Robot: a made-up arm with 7 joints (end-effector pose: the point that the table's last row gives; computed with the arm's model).
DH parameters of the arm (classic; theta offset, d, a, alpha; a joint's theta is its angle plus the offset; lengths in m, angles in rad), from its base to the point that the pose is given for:
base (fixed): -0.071 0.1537 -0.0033 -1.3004
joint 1: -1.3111 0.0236 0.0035 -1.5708
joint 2: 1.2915 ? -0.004 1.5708
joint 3: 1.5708 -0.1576 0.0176 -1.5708
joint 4: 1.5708 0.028 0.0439 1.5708
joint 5: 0 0.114 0.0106 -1.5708
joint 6: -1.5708 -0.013 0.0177 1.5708
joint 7: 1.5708 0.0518 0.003 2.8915
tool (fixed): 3.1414 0.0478 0 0
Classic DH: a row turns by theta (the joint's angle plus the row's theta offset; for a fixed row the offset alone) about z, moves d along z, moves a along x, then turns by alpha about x.
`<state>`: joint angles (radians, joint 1 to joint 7).
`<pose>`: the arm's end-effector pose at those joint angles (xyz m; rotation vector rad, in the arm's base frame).
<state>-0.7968 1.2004 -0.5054 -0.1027 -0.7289 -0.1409 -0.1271</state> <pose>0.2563 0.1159 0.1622 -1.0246 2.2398 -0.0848</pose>
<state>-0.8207 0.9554 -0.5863 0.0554 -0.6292 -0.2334 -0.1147</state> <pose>0.2695 0.0922 0.1186 -1.0352 2.3017 -0.2106</pose>
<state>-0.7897 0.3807 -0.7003 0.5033 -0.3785 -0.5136 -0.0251</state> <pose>0.2611 0.0101 0.0175 -1.0871 2.4302 -0.4407</pose>
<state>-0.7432 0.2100 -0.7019 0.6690 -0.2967 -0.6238 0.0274</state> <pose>0.2429 -0.0138 -0.0130 -1.1549 2.4638 -0.4910</pose>
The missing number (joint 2, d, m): 0.0493
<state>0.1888 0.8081 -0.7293 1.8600 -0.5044 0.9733 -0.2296</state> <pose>-0.0824 0.2567 0.0440 0.7430 0.5131 -1.8894</pose>
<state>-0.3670 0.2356 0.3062 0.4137 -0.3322 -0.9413 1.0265</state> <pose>0.1810 0.1238 -0.0365 -2.5622 0.1161 -0.9669</pose>
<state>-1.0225 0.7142 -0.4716 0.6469 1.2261 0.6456 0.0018</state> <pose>0.2979 0.1454 0.1154 -1.0088 0.5997 1.4989</pose>
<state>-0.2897 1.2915 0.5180 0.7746 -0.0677 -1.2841 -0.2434</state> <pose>0.1339 0.2750 0.1517 -0.8687 1.2148 0.3139</pose>
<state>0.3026 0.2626 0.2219 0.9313 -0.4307 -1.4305 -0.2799</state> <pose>-0.0371 0.1365 -0.0966 -2.1382 1.6695 0.0809</pose>
